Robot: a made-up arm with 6 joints.
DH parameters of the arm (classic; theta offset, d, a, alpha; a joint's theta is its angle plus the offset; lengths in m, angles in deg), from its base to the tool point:
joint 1: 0 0.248 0 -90
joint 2: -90 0 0.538 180
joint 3: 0 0 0 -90
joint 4: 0 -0.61 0 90
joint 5: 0 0.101 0 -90
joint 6: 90 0 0 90
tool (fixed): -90 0 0 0
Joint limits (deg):
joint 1: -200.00..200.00
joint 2: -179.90..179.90
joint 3: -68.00..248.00
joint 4: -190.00..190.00
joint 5: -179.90..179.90
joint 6: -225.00..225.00
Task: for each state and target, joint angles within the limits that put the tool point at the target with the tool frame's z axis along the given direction. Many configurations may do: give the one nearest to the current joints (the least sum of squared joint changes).
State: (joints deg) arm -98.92 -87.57 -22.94 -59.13 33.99 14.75
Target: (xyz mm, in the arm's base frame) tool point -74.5 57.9 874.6 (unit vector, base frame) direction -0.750 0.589 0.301
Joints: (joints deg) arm -79.20 -69.39 -16.67 -51.90 11.56 11.96
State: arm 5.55 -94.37 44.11 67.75 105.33 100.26
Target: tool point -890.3 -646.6 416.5 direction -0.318 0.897 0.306
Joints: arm 31.06 -97.42 56.32 20.56 103.35 87.91
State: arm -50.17 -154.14 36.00 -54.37 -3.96 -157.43
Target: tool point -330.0 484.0 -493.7 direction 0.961 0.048 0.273
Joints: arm -57.75 -179.79 28.66 -78.09 -33.51 -189.11
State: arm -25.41 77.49 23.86 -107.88 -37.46 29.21
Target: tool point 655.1 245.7 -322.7 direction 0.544 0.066 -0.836
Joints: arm 18.60 87.28 21.60 -103.73 -85.73 9.61
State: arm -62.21 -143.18 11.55 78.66 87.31 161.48
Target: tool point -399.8 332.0 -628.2 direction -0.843 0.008 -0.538
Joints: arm -39.36 -179.78 23.98 91.77 56.80 192.20
